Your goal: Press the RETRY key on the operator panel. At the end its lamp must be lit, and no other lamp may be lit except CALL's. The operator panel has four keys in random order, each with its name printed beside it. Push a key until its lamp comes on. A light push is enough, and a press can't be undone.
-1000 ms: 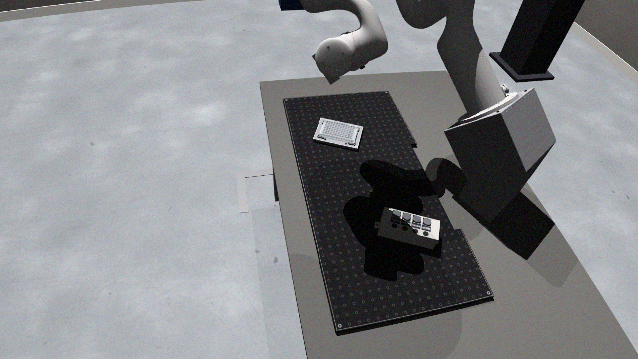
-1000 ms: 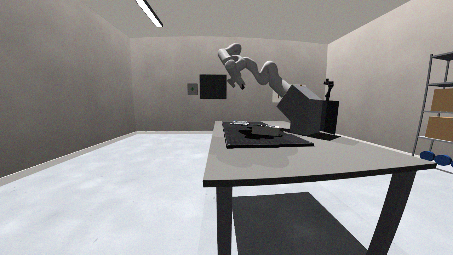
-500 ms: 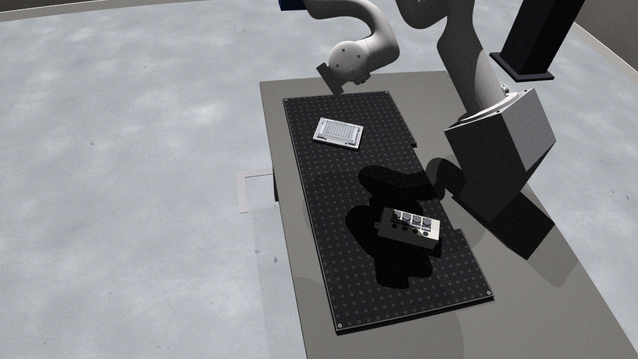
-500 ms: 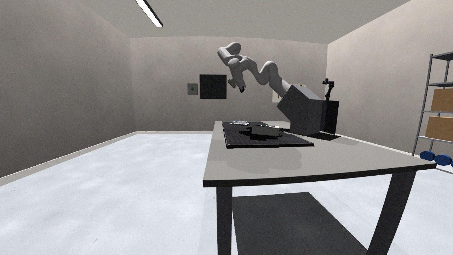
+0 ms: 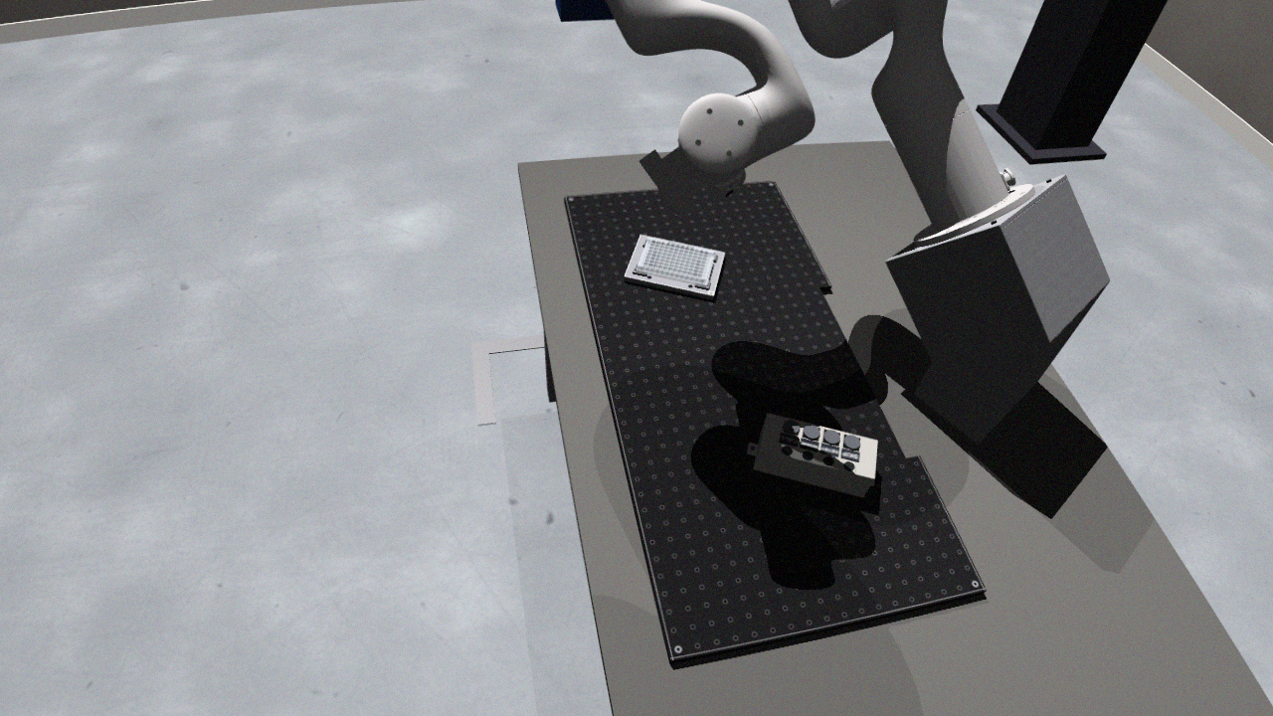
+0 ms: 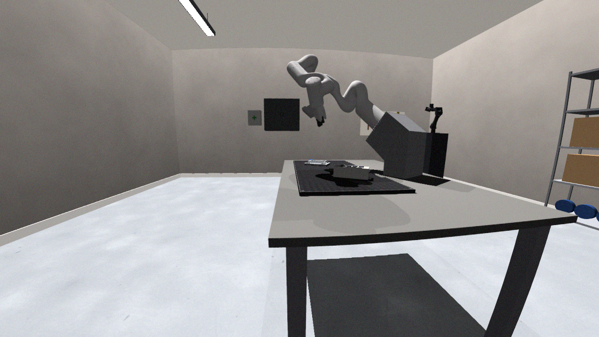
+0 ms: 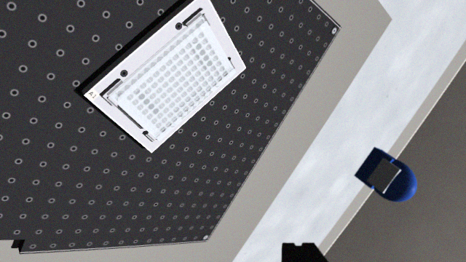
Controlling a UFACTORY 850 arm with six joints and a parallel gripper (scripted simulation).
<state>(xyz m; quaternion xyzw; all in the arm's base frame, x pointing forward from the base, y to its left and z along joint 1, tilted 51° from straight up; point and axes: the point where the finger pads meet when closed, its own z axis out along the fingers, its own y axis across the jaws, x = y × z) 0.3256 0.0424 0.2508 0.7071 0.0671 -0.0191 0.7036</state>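
The operator panel is 100 mm behind my hand, 340 mm to the left of it and 250 mm below it. The rest, counted from my hand: white well plate 10 mm behind, 90 mm to the right, 270 mm below.
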